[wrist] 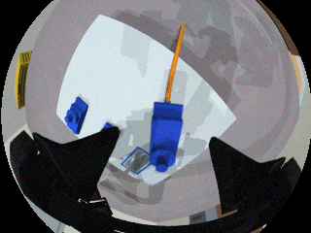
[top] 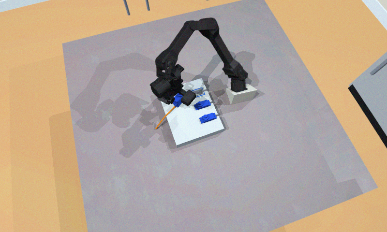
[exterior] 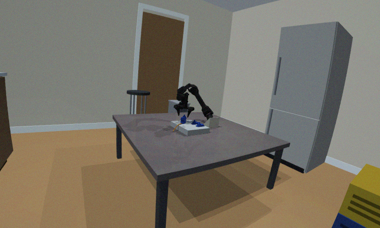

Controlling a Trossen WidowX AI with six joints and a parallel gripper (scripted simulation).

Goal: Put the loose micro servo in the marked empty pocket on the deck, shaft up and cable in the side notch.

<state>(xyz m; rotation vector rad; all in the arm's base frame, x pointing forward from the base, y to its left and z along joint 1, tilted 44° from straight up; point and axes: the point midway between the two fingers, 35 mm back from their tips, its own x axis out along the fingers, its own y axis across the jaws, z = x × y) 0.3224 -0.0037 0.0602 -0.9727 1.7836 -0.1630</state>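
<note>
My gripper tip is now 90 mm above the white deck, 50 mm to the right of it and 10 mm past it.
</note>
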